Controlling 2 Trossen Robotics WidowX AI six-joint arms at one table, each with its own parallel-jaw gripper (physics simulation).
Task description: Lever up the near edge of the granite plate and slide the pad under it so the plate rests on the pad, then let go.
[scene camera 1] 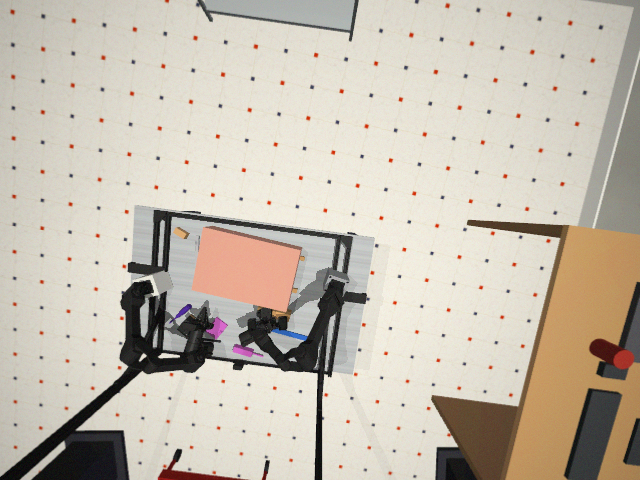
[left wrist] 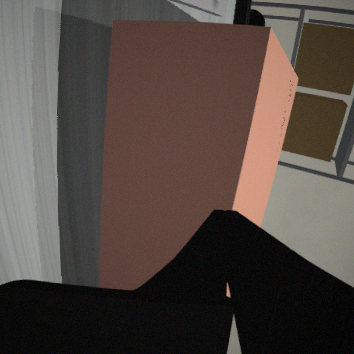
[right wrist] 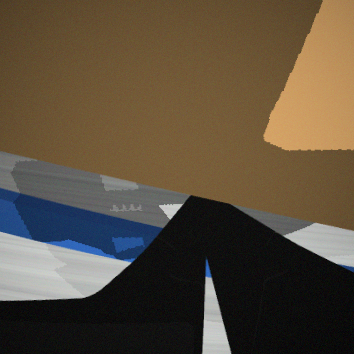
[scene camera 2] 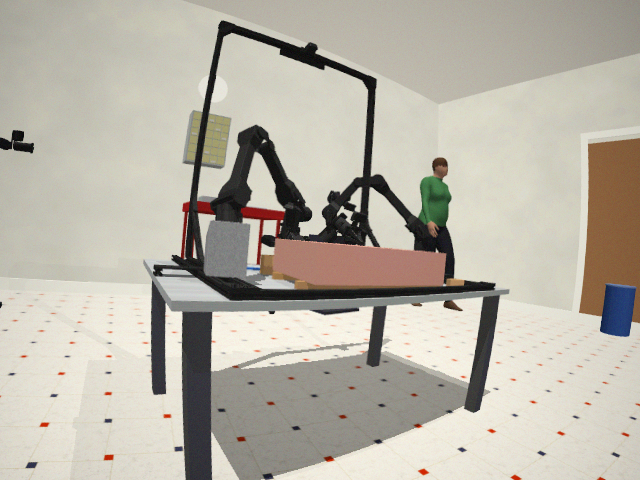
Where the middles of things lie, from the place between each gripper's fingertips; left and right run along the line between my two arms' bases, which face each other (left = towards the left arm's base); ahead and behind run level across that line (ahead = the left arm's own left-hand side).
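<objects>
Distances from my right hand: the blue bar (right wrist: 38, 219) is 20 mm below, 60 mm to the right and 80 mm behind; the granite plate (scene camera 1: 230, 264) is 40 mm above, 90 mm to the left and 290 mm ahead. Going by their middles, the blue bar is the nearest to my right hand of the things named here.
Distances from my left hand: the granite plate is 60 mm below, 200 mm to the right and 170 mm ahead; the blue bar is 120 mm below, 350 mm to the right and 200 mm behind. Going by their middles, the granite plate is the nearest to my left hand of the things named here.
</objects>
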